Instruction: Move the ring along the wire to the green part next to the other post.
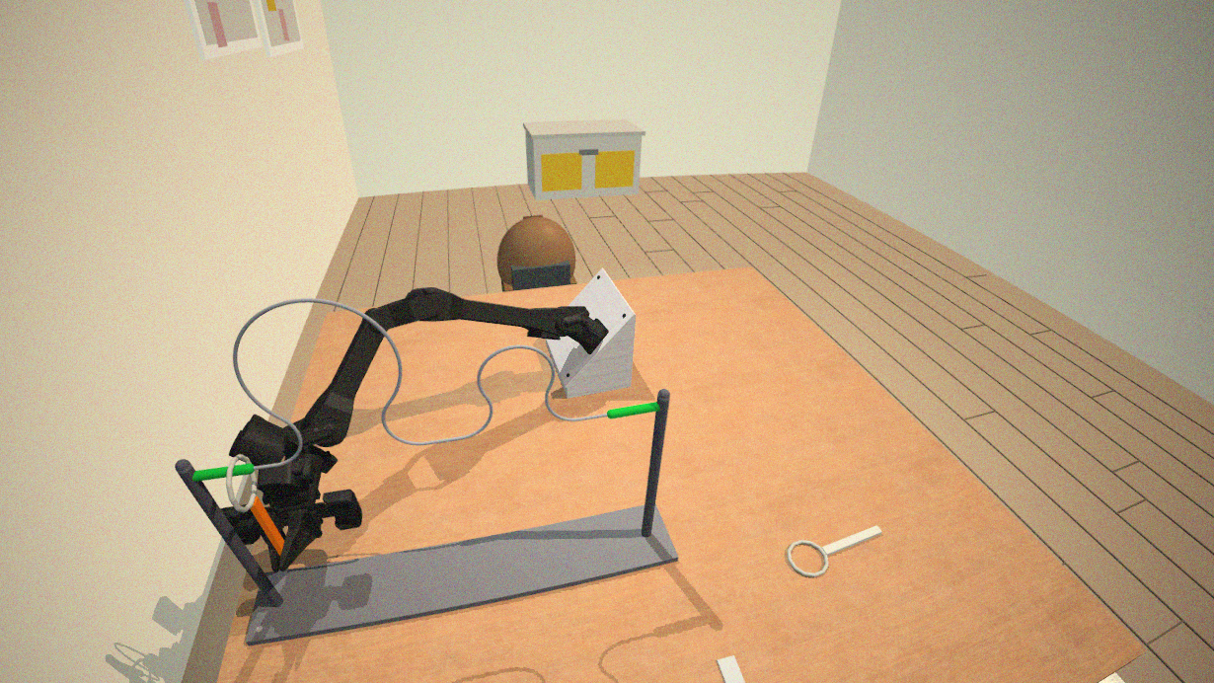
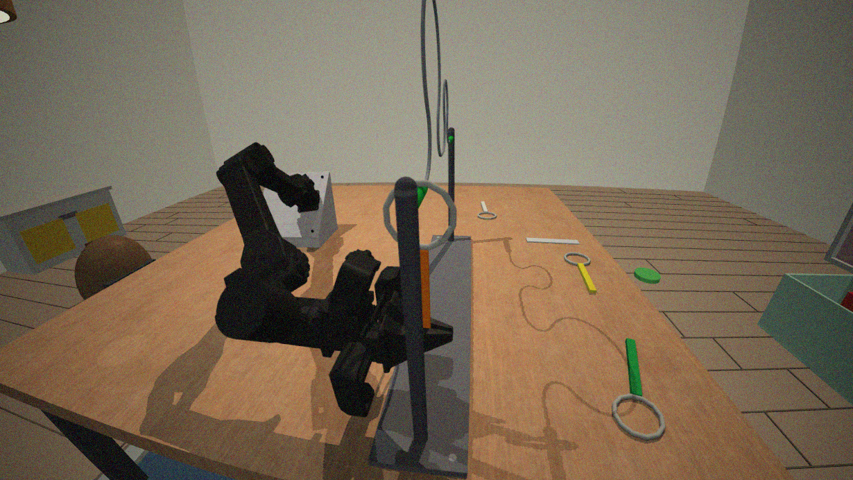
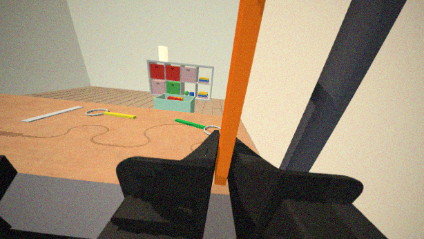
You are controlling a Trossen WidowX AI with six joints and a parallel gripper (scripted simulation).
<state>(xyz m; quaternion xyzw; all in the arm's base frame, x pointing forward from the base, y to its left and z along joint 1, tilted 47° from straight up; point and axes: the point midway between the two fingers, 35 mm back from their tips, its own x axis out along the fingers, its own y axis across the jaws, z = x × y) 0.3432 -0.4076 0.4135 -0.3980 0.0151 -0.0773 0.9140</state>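
The orange-handled ring lies 90 mm above my gripper tip and 30 mm behind it. Also, from my gripper tip: white strip (510 mm to the left, 330 mm ahead, 130 mm below); green-handled ring (260 mm ahead, 130 mm below, 10 mm to the left); ring with handle (350 mm to the left, 340 mm ahead, 130 mm below).
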